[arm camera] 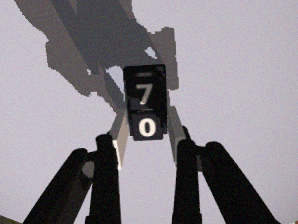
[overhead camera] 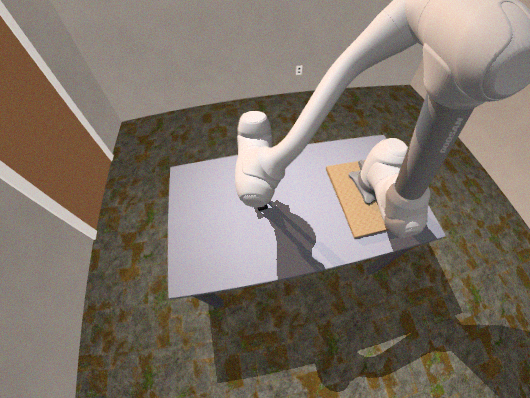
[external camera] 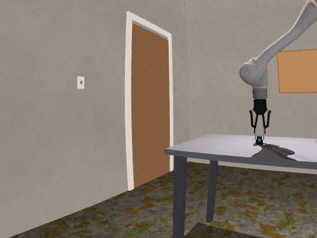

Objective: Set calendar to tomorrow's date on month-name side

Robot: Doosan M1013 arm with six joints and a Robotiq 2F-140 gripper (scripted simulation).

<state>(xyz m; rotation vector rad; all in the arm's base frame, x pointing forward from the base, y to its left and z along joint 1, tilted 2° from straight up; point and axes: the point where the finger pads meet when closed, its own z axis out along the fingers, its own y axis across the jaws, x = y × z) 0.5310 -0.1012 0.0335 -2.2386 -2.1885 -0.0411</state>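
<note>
My gripper is now 3 cm above the dark cube.
</note>
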